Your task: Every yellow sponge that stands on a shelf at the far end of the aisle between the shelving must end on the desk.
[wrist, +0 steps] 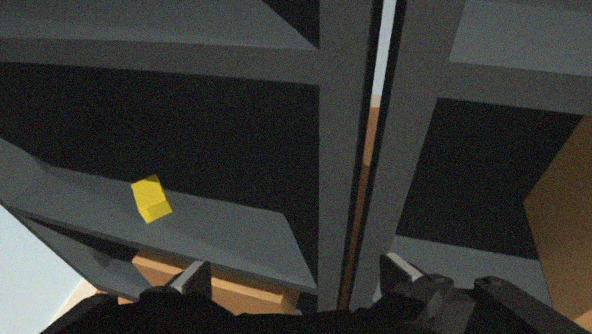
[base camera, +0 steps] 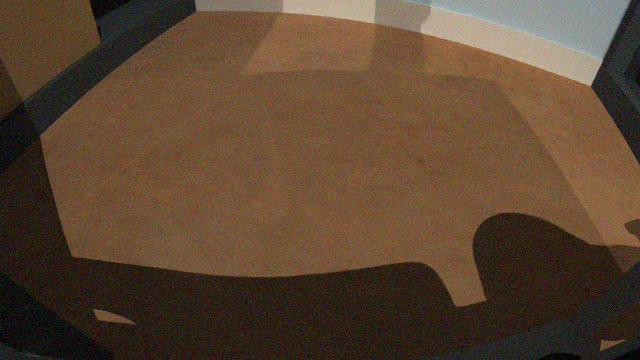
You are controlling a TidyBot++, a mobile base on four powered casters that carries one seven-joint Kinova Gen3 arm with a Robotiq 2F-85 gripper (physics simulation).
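Places are measured from the arm's base along level axes (x back, y right, z up), in centimetres.
Where they show: gripper, fingertip midpoint: (wrist: 296,276).
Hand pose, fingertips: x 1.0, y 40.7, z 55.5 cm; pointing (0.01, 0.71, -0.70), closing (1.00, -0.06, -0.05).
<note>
After its pixels a point has its place.
A yellow sponge (wrist: 150,199) @[x -30.4, y 81.2, z 18.2 cm] stands on a grey shelf board (wrist: 225,235) @[x -13.4, y 72.3, z 13.7 cm] in the left part of the wrist view, in the shelving unit left of the narrow gap. My gripper (wrist: 296,276) @[x 1.0, y 40.7, z 55.4 cm] is open, with nothing between its fingers. Its fingertips show at the bottom of the wrist view, apart from the sponge, which appears above and to the left of the left fingertip. The desk does not show in either view, and no sponge shows in the base camera view.
Upright posts (wrist: 342,150) @[x 7.3, y 57.0, z 48.9 cm] of two shelving units flank a narrow gap. A light brown box (wrist: 245,290) @[x -12.1, y 67.8, z -5.0 cm] sits below the sponge's shelf, and a brown box (wrist: 565,210) @[x 51.5, y 60.7, z 25.2 cm] stands at right. In the base camera view, dark shelving edges line both sides of the brown floor (base camera: 300,150) @[x -49.3, y 2.3, z -39.7 cm], before a pale blue wall (base camera: 540,20) @[x -86.3, y 68.8, z -25.9 cm].
</note>
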